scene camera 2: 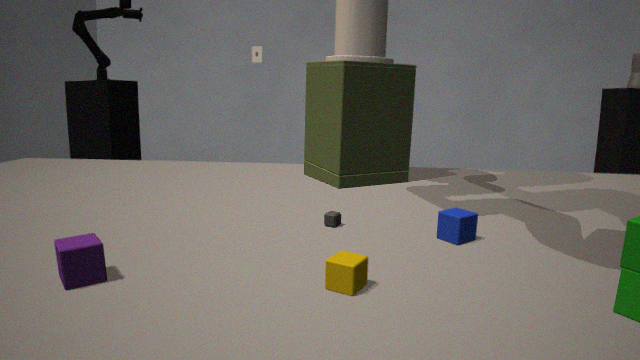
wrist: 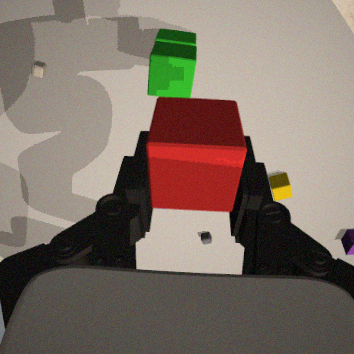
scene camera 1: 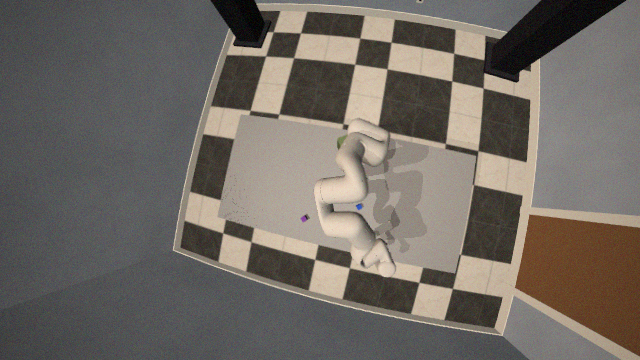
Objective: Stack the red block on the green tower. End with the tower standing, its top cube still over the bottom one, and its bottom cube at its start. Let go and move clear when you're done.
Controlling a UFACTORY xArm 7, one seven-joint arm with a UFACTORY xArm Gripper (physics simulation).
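Frame: origin at the arm's base, x ahead, y left, z up, level; centimetres.
Seen in the pictures: gripper, fingertip midpoint: (wrist: 193, 155); arm's base, origin of the base link: (scene camera 2: 359, 63).
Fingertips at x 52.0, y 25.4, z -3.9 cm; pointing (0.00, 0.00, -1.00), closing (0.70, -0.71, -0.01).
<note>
Pixels of each thing's top centre, then the offset from my fingertips to it.
- red block, middle of its top: (wrist: 193, 182) dx +0.7, dy +0.7, dz +2.9 cm
- blue cube, middle of its top: (scene camera 2: 458, 212) (scene camera 1: 359, 207) dx -18.3, dy -11.5, dz -14.8 cm
- yellow cube, middle of its top: (scene camera 2: 347, 257) (wrist: 281, 193) dx -4.1, dy -22.5, dz -15.4 cm
- purple cube, middle of its top: (scene camera 2: 77, 241) (scene camera 1: 303, 219) dx -0.4, dy -45.1, dz -14.5 cm
- small dark cube, middle of its top: (scene camera 2: 332, 212) (wrist: 205, 241) dx -21.1, dy -25.9, dz -16.4 cm
- small pale cube, middle of its top: (wrist: 35, 71) dx -14.1, dy +10.8, dz -16.6 cm
My gripper (wrist: 193, 155) is shut on the red block (wrist: 195, 175) and holds it up above the table, in the middle of the wrist view. The green tower (wrist: 172, 72) (scene camera 2: 631, 270) is two green cubes, one on the other. It stands upright past the red block in the wrist view and is cut off by the right edge of scene camera 2. The red block is apart from the tower, with its height over it hard to tell. In scene camera 1 the arm hides the gripper, the red block and the tower.
A blue cube (scene camera 1: 359, 206) (scene camera 2: 457, 226), a yellow cube (scene camera 2: 346, 273) (wrist: 280, 186), a purple cube (scene camera 1: 304, 218) (scene camera 2: 81, 261) (wrist: 349, 242) and a small dark cube (scene camera 2: 332, 219) (wrist: 205, 237) lie on the table. A small pale cube (wrist: 39, 69) lies left of the tower in the wrist view.
</note>
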